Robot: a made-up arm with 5 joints.
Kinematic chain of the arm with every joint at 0, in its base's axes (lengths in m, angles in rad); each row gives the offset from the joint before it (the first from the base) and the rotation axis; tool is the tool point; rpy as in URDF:
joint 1: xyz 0.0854 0 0.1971 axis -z
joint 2: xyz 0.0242 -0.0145 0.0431 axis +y
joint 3: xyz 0.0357 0 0.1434 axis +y
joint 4: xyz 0.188 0 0.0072 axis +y
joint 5: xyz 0.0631 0.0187 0 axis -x
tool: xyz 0 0 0 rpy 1.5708 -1.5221 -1.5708
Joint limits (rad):
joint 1: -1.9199..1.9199
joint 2: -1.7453..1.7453
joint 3: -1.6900..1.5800
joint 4: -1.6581..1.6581
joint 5: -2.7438..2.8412
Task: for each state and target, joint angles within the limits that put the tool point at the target. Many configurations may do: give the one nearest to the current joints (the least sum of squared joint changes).
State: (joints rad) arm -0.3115 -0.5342 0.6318 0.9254 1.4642
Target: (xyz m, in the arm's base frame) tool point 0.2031 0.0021 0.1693
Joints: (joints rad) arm 0.0178 -0.1232 1.1721 0.9178 1.4642
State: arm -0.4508 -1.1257 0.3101 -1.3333 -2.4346
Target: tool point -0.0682 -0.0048 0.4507
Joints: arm -0.0586 -1.7210 0.3562 -1.5991 -2.4346
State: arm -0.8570 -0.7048 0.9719 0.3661 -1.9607
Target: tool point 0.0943 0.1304 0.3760
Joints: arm -1.4705 -1.3096 0.9479 0.5044 -1.9607
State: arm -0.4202 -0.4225 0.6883 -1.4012 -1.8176
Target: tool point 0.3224 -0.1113 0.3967
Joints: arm 0.4551 -0.1188 0.3828 -1.2318 -1.8176
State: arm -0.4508 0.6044 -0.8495 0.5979 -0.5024
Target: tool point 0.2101 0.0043 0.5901
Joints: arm -0.0008 -0.2858 -0.9950 0.9576 -0.5024
